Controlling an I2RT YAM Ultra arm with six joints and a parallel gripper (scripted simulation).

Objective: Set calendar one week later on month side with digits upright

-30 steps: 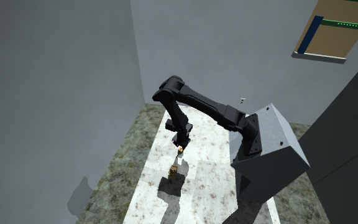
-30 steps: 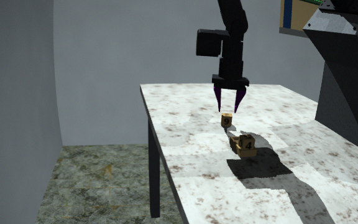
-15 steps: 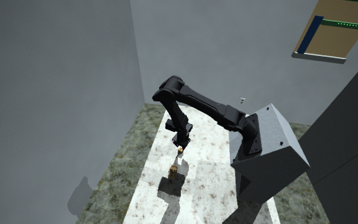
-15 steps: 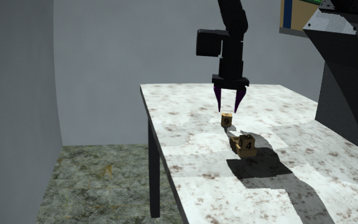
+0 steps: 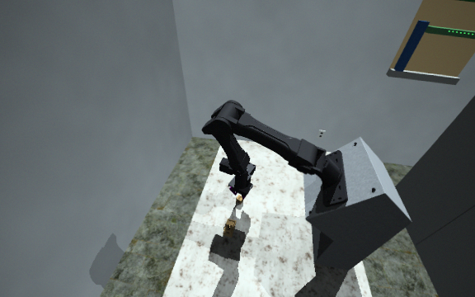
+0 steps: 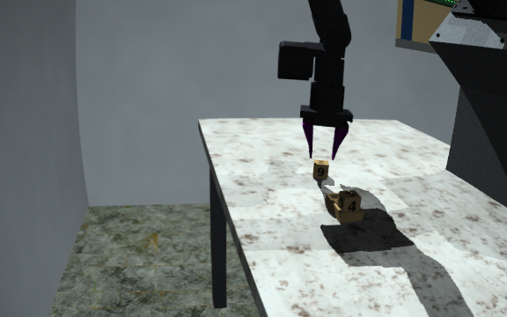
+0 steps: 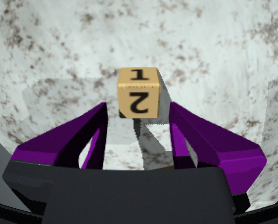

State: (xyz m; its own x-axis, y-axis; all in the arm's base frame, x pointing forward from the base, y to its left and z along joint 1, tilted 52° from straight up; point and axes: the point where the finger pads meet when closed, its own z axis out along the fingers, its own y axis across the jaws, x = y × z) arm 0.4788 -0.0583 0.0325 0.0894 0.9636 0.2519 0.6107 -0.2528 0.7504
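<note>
My gripper is now 30 mm above the wooden digit cube.
</note>
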